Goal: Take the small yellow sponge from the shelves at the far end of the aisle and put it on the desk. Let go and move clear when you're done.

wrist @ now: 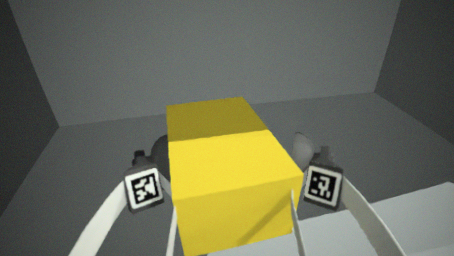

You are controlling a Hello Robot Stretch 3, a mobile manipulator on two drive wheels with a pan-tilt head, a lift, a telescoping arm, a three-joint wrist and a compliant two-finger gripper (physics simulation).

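Frame: origin at the robot's base, x right, y ahead, z up, level; metres.
Seen in the pictures: gripper, fingertip midpoint: [232,153].
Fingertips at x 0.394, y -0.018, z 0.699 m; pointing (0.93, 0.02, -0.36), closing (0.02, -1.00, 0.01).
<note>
A point is followed by its place in that frame.
The yellow sponge [230,165] {z 0.734, x 0.344, y -0.017 m} is a block in the middle of the wrist view, with its long side pointing away from me and slightly askew. My gripper [232,153] {z 0.699, x 0.394, y -0.018 m} is shut on it, with one dark rounded fingertip pressed to each side. The far part of the sponge's top is in shade, and a thin diagonal shadow crosses its near face. The sponge hides what is directly behind and below it. I cannot tell whether the pale surface at the lower right is the desk.
A pale grey flat surface [415,215] {z 0.534, x 0.449, y -0.284 m} with a straight far edge shows at the lower right, partly behind the right finger. Darker grey floor [110,150] {z 0.533, x 0.600, y 0.220 m} lies beyond it. A grey wall [210,50] {z 0.675, x 0.765, y 0.030 m} stands at the back, with darker walls at the left and right.
</note>
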